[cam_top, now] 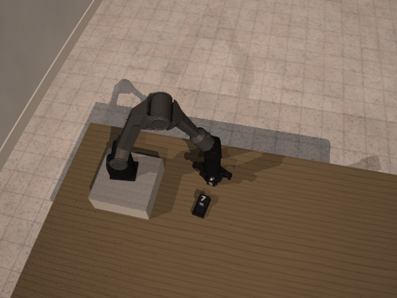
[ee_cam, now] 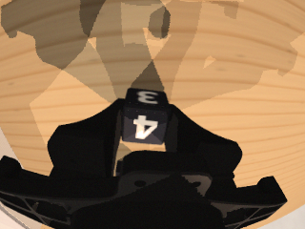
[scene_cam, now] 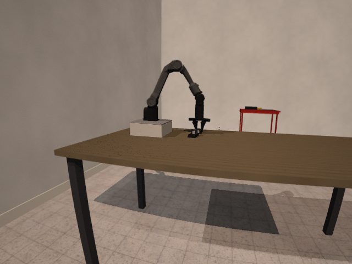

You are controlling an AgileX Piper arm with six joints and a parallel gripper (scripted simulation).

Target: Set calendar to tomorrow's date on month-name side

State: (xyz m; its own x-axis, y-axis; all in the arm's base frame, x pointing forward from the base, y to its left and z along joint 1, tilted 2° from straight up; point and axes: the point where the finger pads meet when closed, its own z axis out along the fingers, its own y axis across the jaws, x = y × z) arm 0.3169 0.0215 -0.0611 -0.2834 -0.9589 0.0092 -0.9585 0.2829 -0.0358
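Right now the black number cube is 30 mm behind my hand, 90 mm to the right of it and 10 mm above it. The rest, counted from my hand: tray: 30 mm behind, 110 mm to the right, 10 mm below.
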